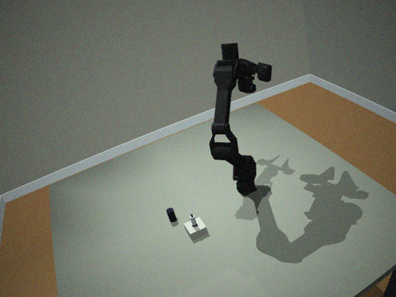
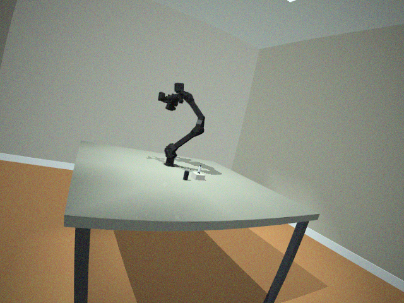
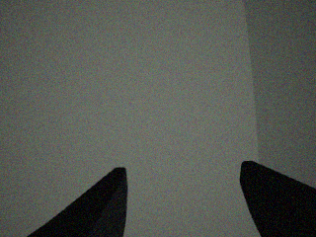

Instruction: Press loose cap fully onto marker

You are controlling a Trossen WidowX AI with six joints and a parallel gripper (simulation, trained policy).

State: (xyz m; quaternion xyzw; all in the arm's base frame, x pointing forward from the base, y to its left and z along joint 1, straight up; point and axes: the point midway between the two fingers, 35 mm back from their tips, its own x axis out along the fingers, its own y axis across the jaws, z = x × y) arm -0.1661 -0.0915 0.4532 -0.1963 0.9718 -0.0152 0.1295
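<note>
Right now the black cap is 520 mm ahead of my gripper tip, 420 mm below it and 90 mm to the left of it. Round my gripper tip: holder block: 470 mm ahead, 430 mm below, 200 mm to the left.
</note>
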